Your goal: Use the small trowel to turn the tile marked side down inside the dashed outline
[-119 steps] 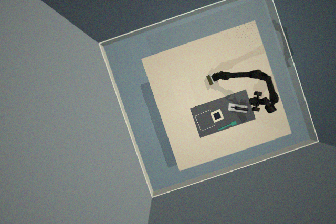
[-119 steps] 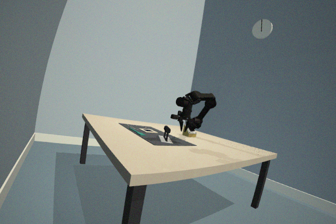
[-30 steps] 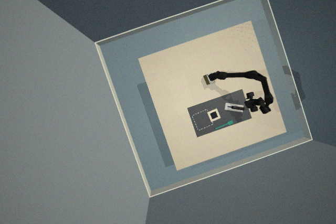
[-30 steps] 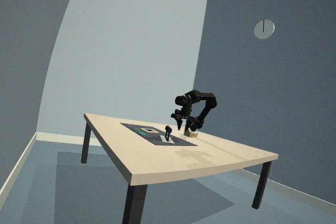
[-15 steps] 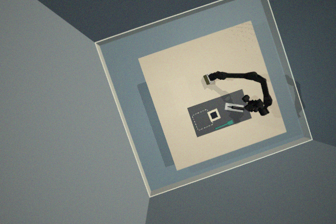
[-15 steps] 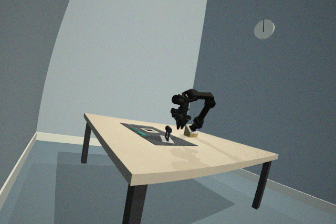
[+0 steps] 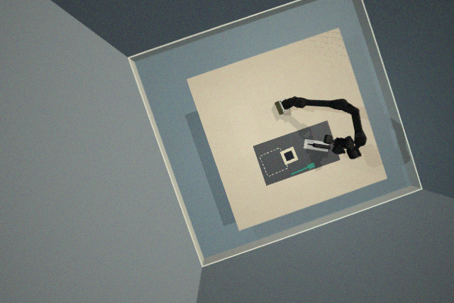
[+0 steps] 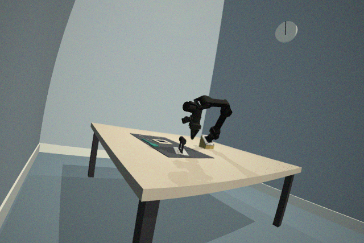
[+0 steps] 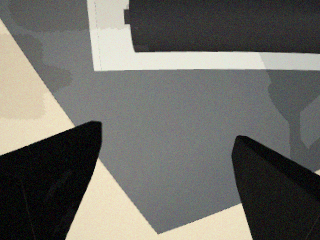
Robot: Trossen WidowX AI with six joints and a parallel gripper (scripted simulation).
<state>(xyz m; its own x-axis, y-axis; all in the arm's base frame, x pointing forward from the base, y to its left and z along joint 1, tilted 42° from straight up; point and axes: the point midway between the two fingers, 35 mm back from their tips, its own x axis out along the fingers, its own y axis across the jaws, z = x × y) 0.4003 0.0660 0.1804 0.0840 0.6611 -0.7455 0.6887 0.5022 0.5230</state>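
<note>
My gripper tip is 60 mm above the small trowel, 50 mm to the left of it and 20 mm short of it. Also, from my gripper tip: dark mat (240 mm to the right, 110 mm below, 10 mm behind); tile (300 mm to the right, 90 mm below, 20 mm behind); thin teal tool (240 mm to the right, 130 mm ahead, 90 mm below).
</note>
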